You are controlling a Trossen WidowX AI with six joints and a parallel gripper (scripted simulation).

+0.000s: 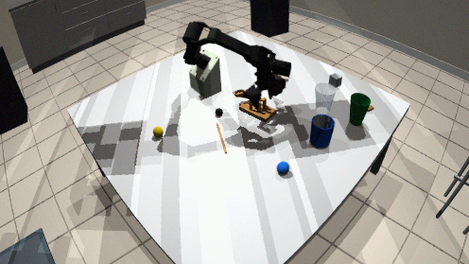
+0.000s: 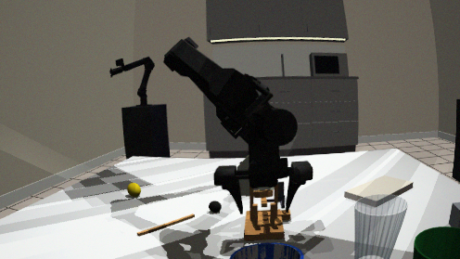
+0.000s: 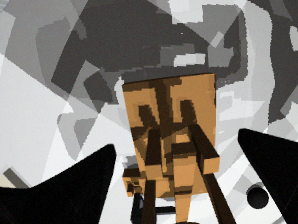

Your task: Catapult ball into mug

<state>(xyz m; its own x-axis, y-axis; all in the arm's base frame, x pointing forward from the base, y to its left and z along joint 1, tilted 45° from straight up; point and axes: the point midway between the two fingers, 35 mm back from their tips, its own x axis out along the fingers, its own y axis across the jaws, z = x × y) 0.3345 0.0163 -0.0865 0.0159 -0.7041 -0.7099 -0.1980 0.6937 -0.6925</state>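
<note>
Now: the black ball 150 mm to the right of my gripper tip, 110 mm behind it and 40 mm below it. Also, from my gripper tip: wooden catapult: 70 mm behind; clear cup: 220 mm to the left, 150 mm ahead, 20 mm below; wooden stick: 220 mm to the right, 50 mm below, 10 mm ahead.
</note>
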